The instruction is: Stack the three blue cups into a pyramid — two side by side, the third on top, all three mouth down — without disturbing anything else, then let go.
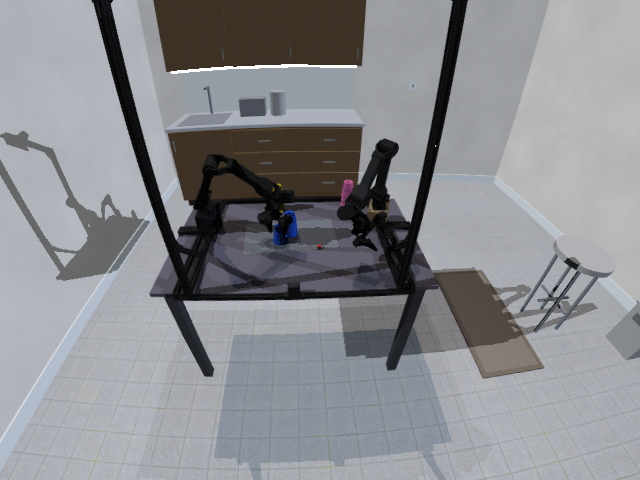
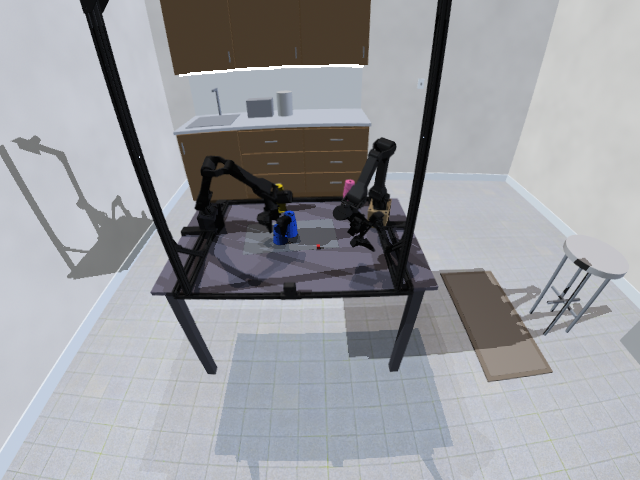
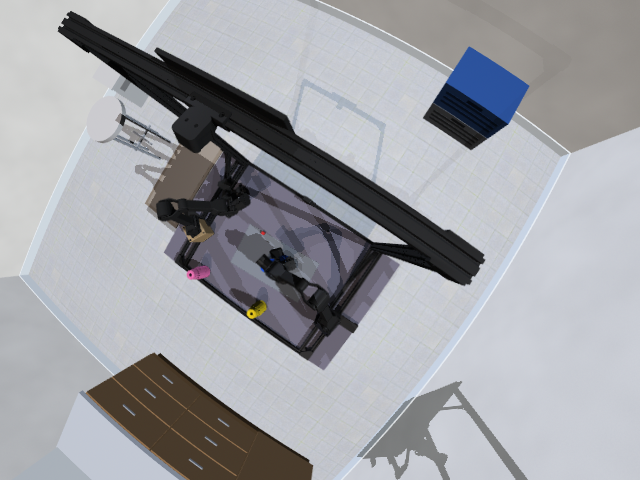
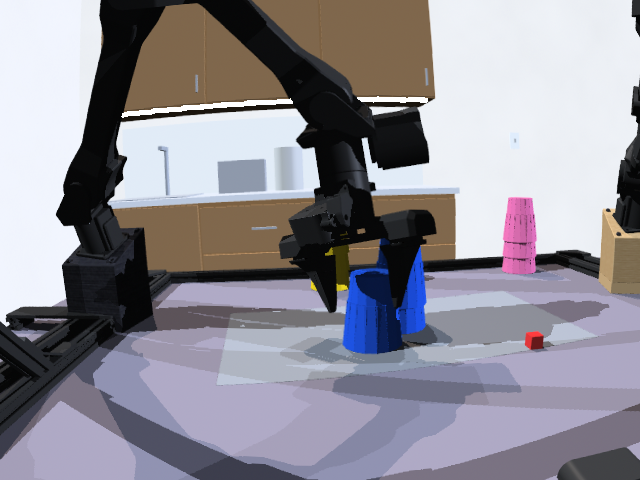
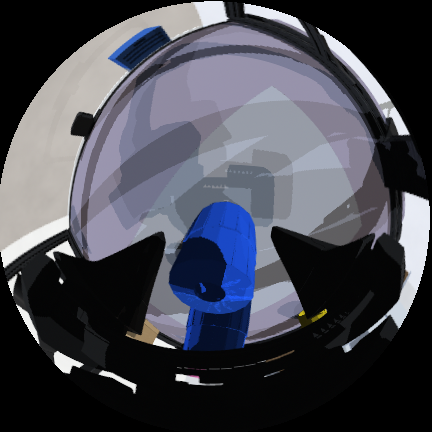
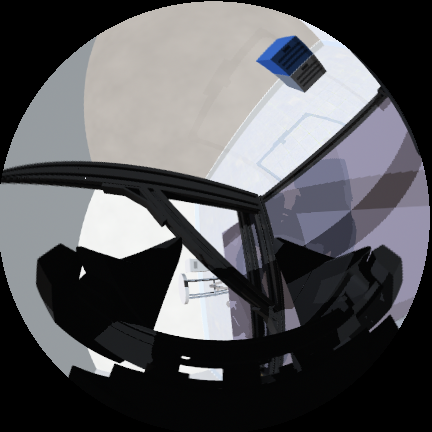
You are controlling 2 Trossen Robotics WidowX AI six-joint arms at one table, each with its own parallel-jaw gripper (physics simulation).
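Frame: origin at the left arm's base, x ahead, y left, z up, level; centimetres.
Seen in the pictures: left gripper, between the fingertips: [image 1: 277, 234] [image 2: 277, 234] [image 4: 363, 310] [image 5: 219, 234]; right gripper, between the fingertips: [image 1: 383, 244] [image 2: 380, 244] [image 3: 235, 178] [image 6: 228, 242]; left arm's base, origin of its link: [image 1: 206, 209] [image 2: 208, 210] [image 3: 327, 323] [image 4: 103, 245]; right arm's base, origin of its link: [image 1: 379, 205] [image 2: 379, 204] [image 3: 193, 230] [image 4: 634, 222].
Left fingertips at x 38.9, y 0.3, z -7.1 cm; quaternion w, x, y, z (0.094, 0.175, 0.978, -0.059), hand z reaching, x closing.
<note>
Offsets run from my left fingertips to a thing's middle. Level surfaces: height alone.
One blue cup @(dx +0.9, dy +1.3, dz -0.4 cm) [image 4: 366, 325] [image 1: 279, 239] [image 2: 279, 239] [image 5: 232, 245] stands mouth down on the pale mat @(dz -4.6 cm) [image 4: 253, 356]. Right behind it the other blue cups @(dx +3.4, dy +8.5, dz +2.9 cm) [image 4: 416, 299] [image 1: 291, 225] [image 2: 292, 227] [image 5: 217, 327] stand mouth down, nested in one taller stack; whether the front cup touches them is hidden. My left gripper [image 4: 364, 307] [image 5: 219, 234] is open, pointing down, with its fingertips on either side of the front cup's upper part. My right gripper [image 1: 364, 245] [image 6: 228, 242] is open and empty, over the right side of the table, away from the cups.
A small red cube @(dx +20.3, dy +1.9, dz -3.8 cm) [image 4: 534, 340] [image 1: 319, 246] [image 3: 262, 232] lies right of the cups. A yellow cup stack [image 4: 341, 267] [image 3: 256, 309] and a pink one @(dx +23.8, dy +45.9, dz +6.1 cm) [image 4: 519, 233] [image 3: 198, 272] stand at the table's back. A wooden block [image 4: 617, 263] is under the right arm's base.
</note>
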